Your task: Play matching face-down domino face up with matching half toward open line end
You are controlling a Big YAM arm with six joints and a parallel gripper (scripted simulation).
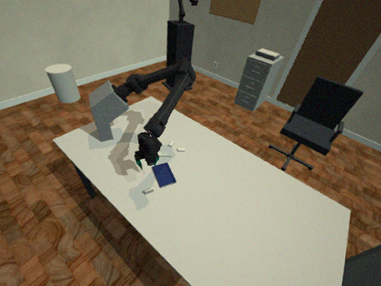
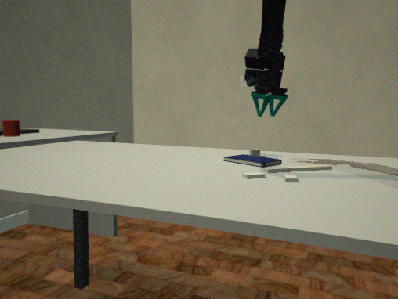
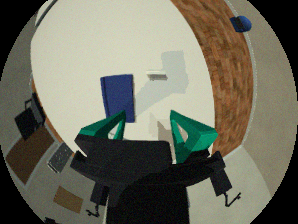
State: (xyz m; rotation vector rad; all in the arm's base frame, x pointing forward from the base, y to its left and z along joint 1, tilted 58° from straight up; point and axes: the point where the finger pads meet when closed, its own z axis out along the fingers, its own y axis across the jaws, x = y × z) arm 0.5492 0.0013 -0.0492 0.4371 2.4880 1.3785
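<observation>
Right now my hand is 140 mm above the white domino, 60 mm short of it and 30 mm to the left of it. Round my hand: book 150 mm below, 100 mm to the left, 10 mm behind.
</observation>
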